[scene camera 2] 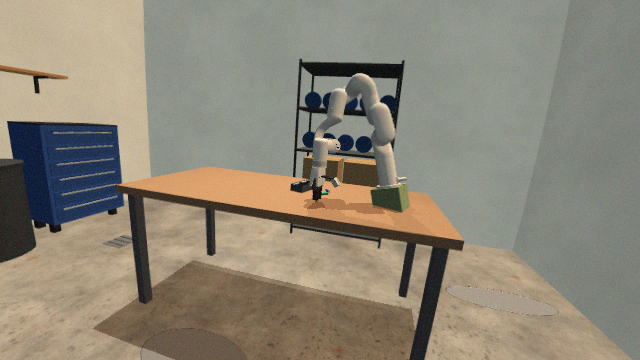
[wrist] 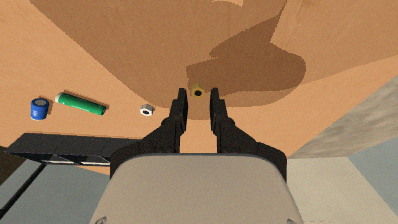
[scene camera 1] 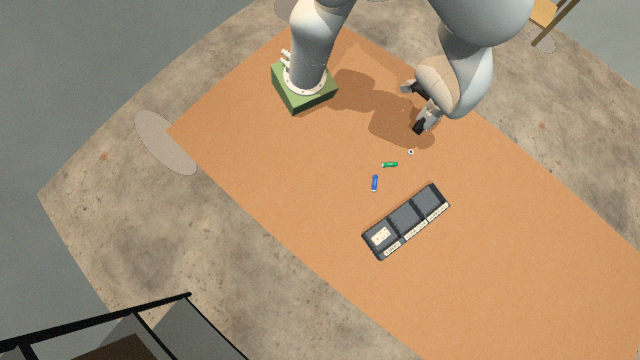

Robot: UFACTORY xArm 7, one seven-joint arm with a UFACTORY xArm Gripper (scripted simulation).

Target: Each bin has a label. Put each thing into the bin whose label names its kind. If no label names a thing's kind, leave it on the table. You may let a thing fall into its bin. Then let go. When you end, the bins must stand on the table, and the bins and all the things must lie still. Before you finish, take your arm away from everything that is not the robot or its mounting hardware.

Path:
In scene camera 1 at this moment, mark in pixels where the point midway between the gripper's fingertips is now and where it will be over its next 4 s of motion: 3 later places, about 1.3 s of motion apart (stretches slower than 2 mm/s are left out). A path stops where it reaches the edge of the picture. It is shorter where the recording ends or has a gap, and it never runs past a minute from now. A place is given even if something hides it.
My gripper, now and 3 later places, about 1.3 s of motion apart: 419, 128; 420, 126; 423, 132; 413, 194

